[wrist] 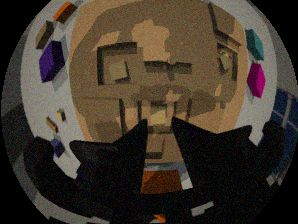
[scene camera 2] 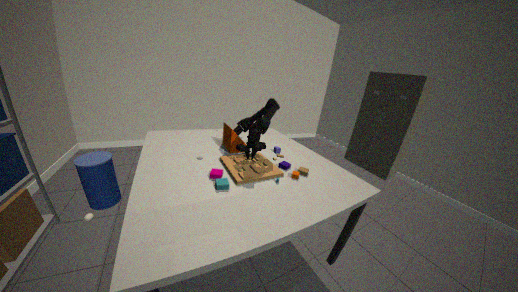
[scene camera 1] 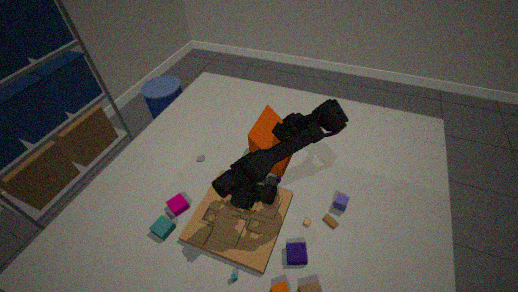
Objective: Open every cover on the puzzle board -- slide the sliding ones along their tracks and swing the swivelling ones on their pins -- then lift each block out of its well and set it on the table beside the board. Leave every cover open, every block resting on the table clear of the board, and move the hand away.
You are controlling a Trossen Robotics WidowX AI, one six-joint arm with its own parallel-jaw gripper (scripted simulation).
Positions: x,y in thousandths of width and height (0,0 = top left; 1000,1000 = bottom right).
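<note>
I can see my gripper (scene camera 1: 480,693), and from the wrist I find the same gripper (wrist: 535,542). There is a puzzle board (scene camera 1: 489,858) too. I see that board (wrist: 331,181) from the wrist as well, and scene camera 2 also gives me a view of the puzzle board (scene camera 2: 526,587).
</note>
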